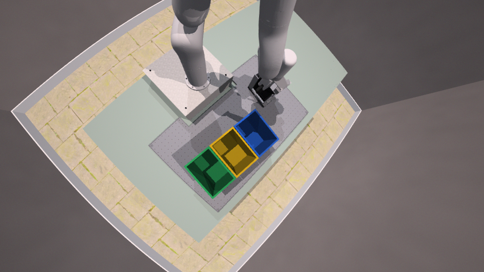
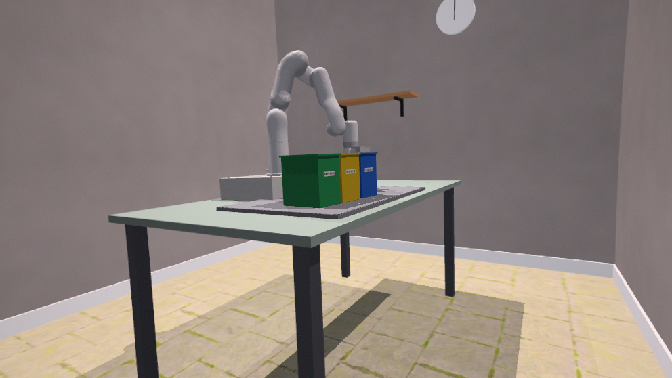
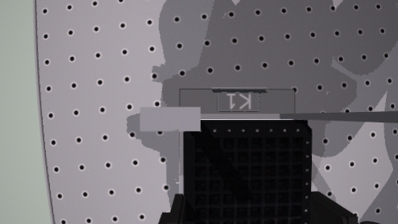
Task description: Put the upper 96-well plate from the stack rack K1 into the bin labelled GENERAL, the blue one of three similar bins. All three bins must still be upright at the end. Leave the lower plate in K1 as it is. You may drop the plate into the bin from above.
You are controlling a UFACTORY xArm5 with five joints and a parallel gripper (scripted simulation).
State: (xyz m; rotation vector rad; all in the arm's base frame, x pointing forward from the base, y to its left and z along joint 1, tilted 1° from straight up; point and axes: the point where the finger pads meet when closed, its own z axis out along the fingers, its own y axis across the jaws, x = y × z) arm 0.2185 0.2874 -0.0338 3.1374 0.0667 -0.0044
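Right now the white plate is 3 cm below my hand. Round my hand: yellow bin: 18 cm ahead, 36 cm to the right, 3 cm above; blue bin: 17 cm ahead, 23 cm to the right, 3 cm above; black 96-well plate: 1 cm below.
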